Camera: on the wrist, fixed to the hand. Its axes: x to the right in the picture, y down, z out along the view.
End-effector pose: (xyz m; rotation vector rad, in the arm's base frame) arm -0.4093 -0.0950 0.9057 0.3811 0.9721 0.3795
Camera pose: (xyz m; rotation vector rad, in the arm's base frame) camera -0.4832 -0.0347 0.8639 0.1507 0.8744 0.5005
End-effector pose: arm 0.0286 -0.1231 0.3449 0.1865 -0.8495 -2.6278
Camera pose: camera 0.0443 -0.2131 0.2950 0.0680 -0.5036 -2.7094
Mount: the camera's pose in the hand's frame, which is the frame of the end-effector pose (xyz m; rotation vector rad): 0.0209 0.0429 -0.0925 -0.2644 -0.0339 0.0077
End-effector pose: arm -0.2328 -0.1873 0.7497 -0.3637 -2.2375 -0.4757
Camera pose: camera -0.1681 -0.1885 0.8312 -0.5197 -2.2085 -0.7696
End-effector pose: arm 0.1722 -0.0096 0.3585 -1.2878 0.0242 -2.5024
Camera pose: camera 0.0993 -0.0686 0.3133 -1.4254 0.3625 -2.5345
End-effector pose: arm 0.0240 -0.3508 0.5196 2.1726 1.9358 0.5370
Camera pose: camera 0.0298 -0.3454 0.6234 2.0109 1.7290 0.7083
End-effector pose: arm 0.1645 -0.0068 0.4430 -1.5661 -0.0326 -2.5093
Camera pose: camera 0.0805 -0.0626 0.4172 -1.6982 0.3123 -2.5660
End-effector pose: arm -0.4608 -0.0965 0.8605 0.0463 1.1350 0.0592
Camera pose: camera -0.5369 -0.0516 0.8055 -0.1830 1.0852 0.2140
